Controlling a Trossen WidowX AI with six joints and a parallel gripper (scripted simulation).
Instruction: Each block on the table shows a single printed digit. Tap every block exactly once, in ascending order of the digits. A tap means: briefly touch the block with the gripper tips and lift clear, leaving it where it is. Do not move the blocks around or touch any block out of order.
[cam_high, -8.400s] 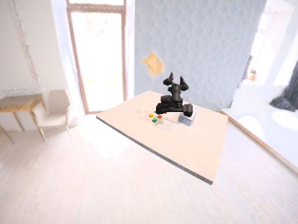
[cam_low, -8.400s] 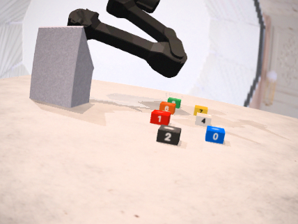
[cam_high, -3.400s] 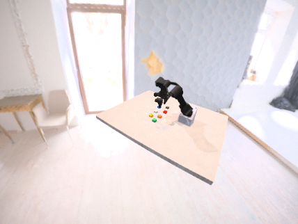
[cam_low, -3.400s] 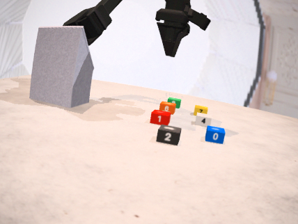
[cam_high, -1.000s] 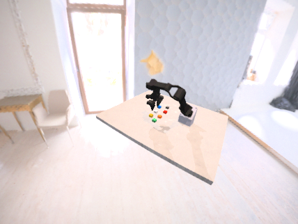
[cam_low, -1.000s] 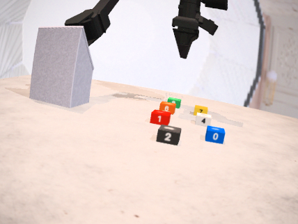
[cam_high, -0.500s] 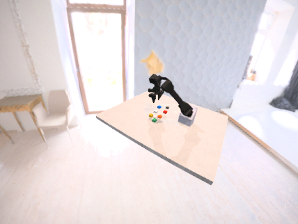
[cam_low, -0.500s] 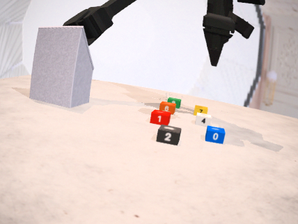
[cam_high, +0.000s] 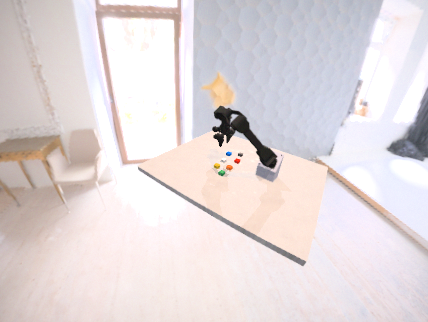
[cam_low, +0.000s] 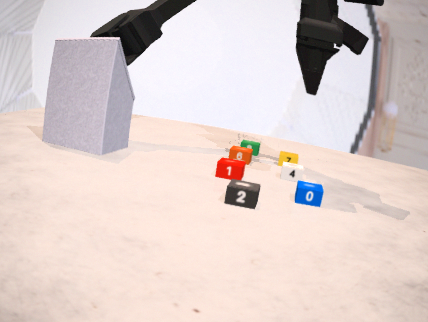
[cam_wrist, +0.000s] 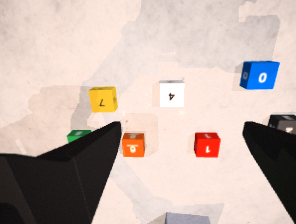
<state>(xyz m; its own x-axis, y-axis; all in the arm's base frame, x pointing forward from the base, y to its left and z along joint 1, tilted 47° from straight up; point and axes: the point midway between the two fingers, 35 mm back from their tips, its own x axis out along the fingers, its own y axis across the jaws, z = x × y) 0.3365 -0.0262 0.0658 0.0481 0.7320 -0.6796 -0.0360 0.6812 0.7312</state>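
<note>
My gripper tip is now 20 mm short of the blue 0 block, 110 mm to the left of it and 110 mm above it. Round my gripper tip: red 1 block: 90 mm behind, 60 mm to the right, 110 mm below; then white 4 block: 10 mm behind, 110 mm below; then yellow 7 block: 20 mm behind, 90 mm to the left, 110 mm below.
</note>
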